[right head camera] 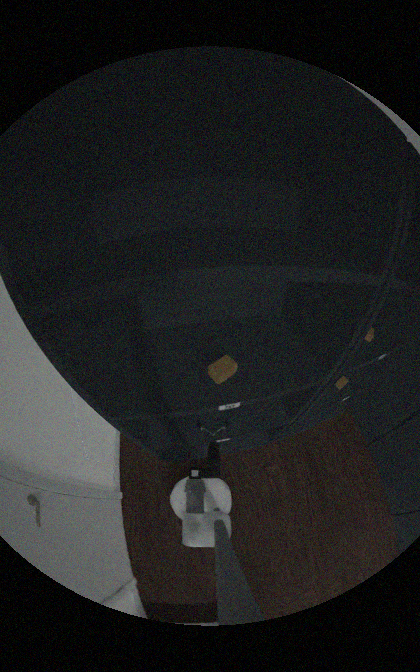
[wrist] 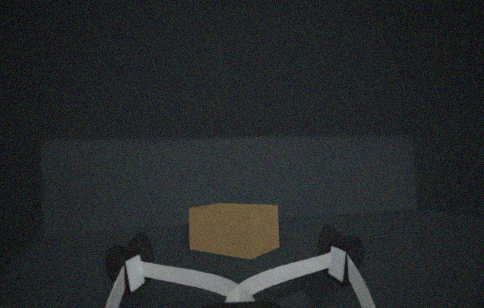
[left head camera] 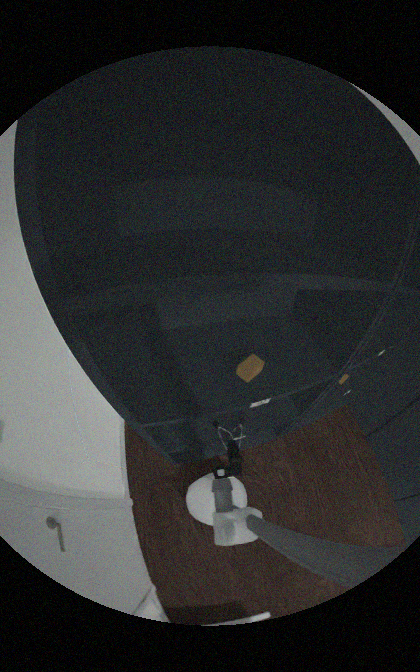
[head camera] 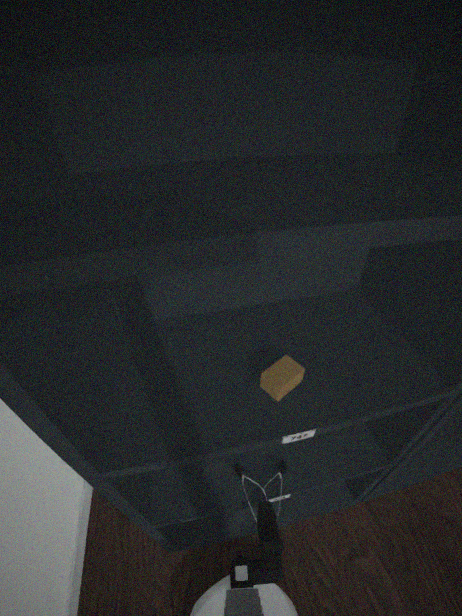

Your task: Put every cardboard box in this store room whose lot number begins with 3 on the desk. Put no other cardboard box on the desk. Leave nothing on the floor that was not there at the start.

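Frame: origin at the robot's base, x ahead, y left, z up, level; millimetres.
Seen in the pictures: gripper, fingertip midpoint: (wrist: 236, 248) (head camera: 259, 461).
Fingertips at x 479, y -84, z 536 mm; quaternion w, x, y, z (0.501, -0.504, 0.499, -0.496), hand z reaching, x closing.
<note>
Pixels of each thing's top centre, then the offset from my fingertips to it. "spot": a spot on its surface instead.
- white label, surface spot: (head camera: 298, 436) spot: dx -111, dy -54, dz +415 mm
- second label, surface spot: (head camera: 279, 498) spot: dx -111, dy -55, dz -40 mm
A cardboard box (head camera: 282, 377) (left head camera: 250, 368) (right head camera: 222, 369) sits on a dark shelf, behind a white label (head camera: 298, 436) (left head camera: 260, 403) (right head camera: 229, 406) reading 747. My gripper (head camera: 260, 469) (left head camera: 229, 423) (right head camera: 213, 425) (wrist: 236, 248) is open and empty at the shelf unit's front, below that label in the head view. In the wrist view a cardboard box (wrist: 234, 225) stands ahead, centred between the fingertips and beyond them; I cannot tell whether it is the same box. No lot number shows on its visible faces. The desk does not show.
The dark shelf unit (head camera: 45, 400) fills the front. More boxes (left head camera: 344, 379) (right head camera: 341, 382) (right head camera: 369, 334) stand in the bay to the right. A second label (head camera: 279, 498) below is unreadable. A white wall (head camera: 35, 510) is close at left, with a door handle (left head camera: 60, 535) behind.
</note>
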